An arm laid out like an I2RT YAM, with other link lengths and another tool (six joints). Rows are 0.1 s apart.
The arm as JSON. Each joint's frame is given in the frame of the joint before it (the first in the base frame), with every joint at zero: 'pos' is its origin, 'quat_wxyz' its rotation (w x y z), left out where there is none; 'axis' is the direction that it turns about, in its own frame. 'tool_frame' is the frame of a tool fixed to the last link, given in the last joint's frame.
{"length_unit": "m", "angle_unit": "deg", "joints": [
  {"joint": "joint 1", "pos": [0.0, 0.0, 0.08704], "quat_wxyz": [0.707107, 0.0, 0.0, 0.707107], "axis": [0.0, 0.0, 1.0]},
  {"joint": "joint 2", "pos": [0.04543, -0.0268, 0.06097], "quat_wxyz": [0.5, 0.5, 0.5, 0.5], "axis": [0.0, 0.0, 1.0]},
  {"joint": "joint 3", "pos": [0.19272, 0.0, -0.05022], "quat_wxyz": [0.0, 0.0, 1.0, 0.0], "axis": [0.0, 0.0, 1.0]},
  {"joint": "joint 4", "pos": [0.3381, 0.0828, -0.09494], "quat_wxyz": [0.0, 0.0, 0.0, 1.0], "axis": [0.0, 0.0, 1.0]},
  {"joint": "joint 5", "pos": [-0.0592, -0.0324, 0.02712], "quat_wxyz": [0.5, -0.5, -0.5, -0.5], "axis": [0.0, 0.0, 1.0]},
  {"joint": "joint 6", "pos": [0.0, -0.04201, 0.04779], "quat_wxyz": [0.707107, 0.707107, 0.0, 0.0], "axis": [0.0, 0.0, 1.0]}
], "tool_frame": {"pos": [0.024, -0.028, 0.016], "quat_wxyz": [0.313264, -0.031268, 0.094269, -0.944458]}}
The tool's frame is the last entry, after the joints.
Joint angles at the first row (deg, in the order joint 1, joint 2, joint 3, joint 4, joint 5, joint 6):
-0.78, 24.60, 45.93, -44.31, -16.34, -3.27
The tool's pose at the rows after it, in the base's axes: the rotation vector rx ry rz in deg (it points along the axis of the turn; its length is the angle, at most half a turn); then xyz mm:
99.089, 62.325, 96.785, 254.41, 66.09, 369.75
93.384, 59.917, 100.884, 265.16, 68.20, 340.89
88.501, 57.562, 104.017, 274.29, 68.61, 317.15
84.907, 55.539, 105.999, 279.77, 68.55, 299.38
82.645, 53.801, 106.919, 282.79, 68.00, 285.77
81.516, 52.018, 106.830, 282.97, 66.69, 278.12
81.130, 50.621, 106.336, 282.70, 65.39, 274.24
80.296, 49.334, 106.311, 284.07, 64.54, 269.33
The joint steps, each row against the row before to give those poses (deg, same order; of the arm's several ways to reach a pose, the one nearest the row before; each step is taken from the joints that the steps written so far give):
2.96, -7.54, -10.31, 9.31, 1.40, -0.02
0.39, -5.05, -9.66, 10.23, 0.11, 0.04
0.00, -3.41, -7.55, 8.91, 0.00, 0.00
0.00, -2.49, -5.50, 6.56, 0.29, 0.00
0.00, -2.05, -4.09, 4.35, 0.63, 0.00
0.00, -2.19, -2.73, 1.90, 1.22, 0.00
0.00, -1.40, -1.49, 0.72, 1.21, 0.00
0.00, -0.35, -1.35, 2.01, 0.85, 0.00

